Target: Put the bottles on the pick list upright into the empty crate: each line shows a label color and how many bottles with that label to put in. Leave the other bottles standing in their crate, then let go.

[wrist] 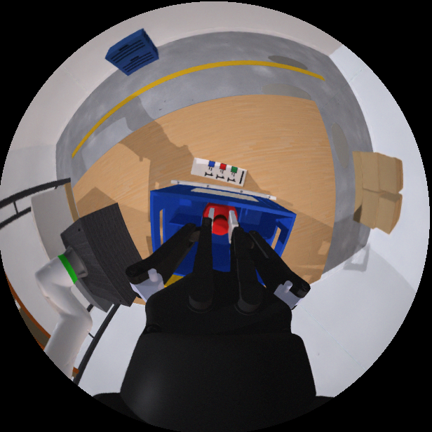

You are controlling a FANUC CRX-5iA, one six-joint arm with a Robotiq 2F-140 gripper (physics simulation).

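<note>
My gripper (220, 216) is shut on a red bottle (220, 208), seen from its top end, in the middle of the view. The bottle is over or inside the blue crate (155, 215); its lower end is hidden, so I cannot tell whether it touches the crate floor. Blue dividers show inside the crate, and its near part is hidden by my fingers. A small part of a yellow crate (172, 281) shows behind my left finger linkage; its bottles are hidden. The pick list (200, 166) lies beyond the blue crate, with blue, red and green squares; its numbers are too small to read surely.
A white strip (260, 195) runs along the blue crate's far side. A dark grey ribbed block (102, 252) and a white arm-like part (55, 287) with a green ring stand at the left. Cardboard boxes (380, 175) are at the right, and a blue box (132, 52) is far back.
</note>
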